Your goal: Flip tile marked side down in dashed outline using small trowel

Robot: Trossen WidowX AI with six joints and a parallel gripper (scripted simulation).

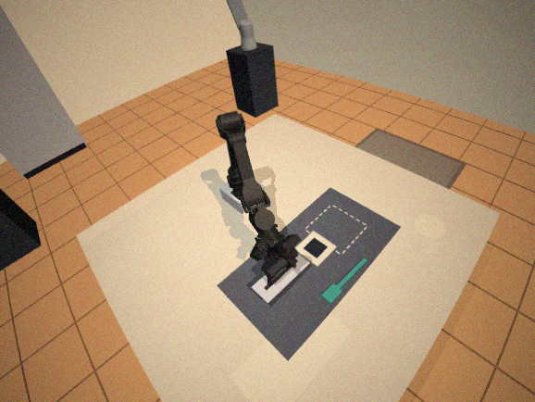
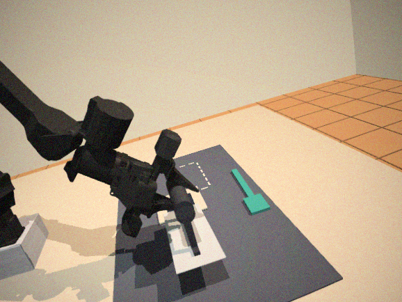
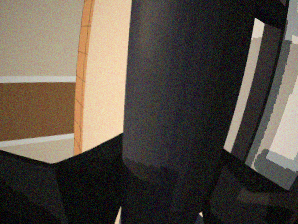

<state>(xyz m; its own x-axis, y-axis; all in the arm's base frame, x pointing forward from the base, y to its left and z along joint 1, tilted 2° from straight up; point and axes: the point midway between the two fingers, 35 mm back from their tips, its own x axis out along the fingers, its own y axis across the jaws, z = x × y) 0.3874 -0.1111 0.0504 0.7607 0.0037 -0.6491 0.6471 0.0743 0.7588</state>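
My gripper tip is now 120 mm to the right of the grey mat, 110 mm above it and 10 mm past it. From my gripper tip the other things lie so: white tile 150 mm to the left, 90 mm below, 30 mm behind; dark-handled float 30 mm behind, 10 mm below; teal trowel 130 mm ahead, 110 mm to the left, 90 mm below.
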